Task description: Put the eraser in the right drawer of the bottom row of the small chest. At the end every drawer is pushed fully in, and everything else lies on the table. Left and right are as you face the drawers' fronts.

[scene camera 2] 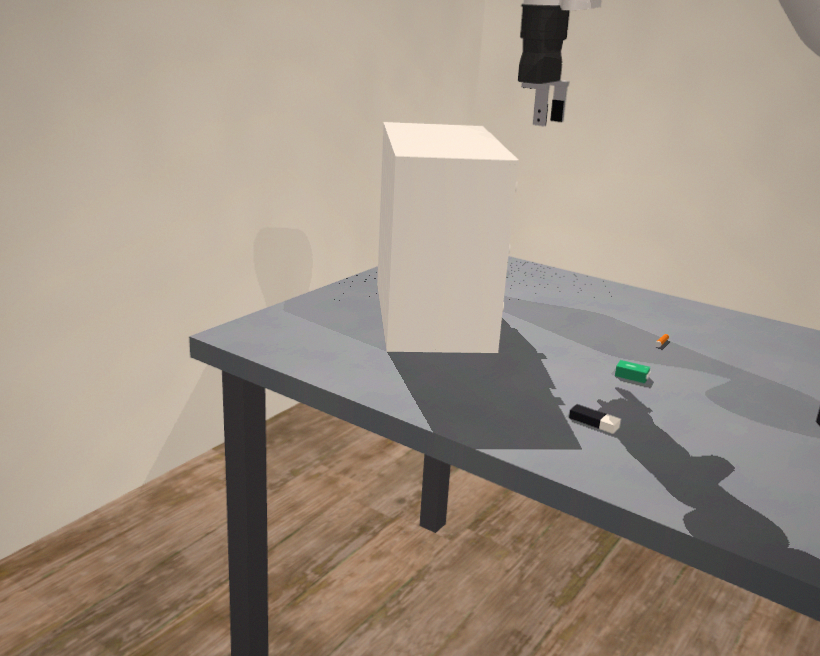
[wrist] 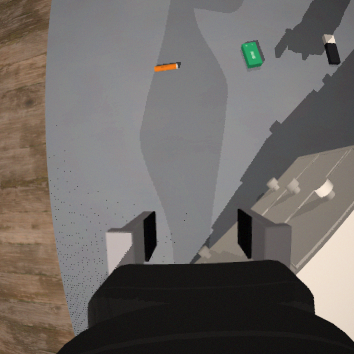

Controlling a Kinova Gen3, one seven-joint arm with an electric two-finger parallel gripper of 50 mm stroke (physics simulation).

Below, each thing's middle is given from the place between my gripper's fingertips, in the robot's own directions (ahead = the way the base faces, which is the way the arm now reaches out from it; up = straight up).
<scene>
My hand is 140 mm short of the white chest point(scene camera 2: 447, 191), 110 mm to the right of it and 190 mm above it. Also, from my hand: eraser point(scene camera 2: 582, 414) 230 mm behind, 340 mm to the left, 340 mm below.
</scene>
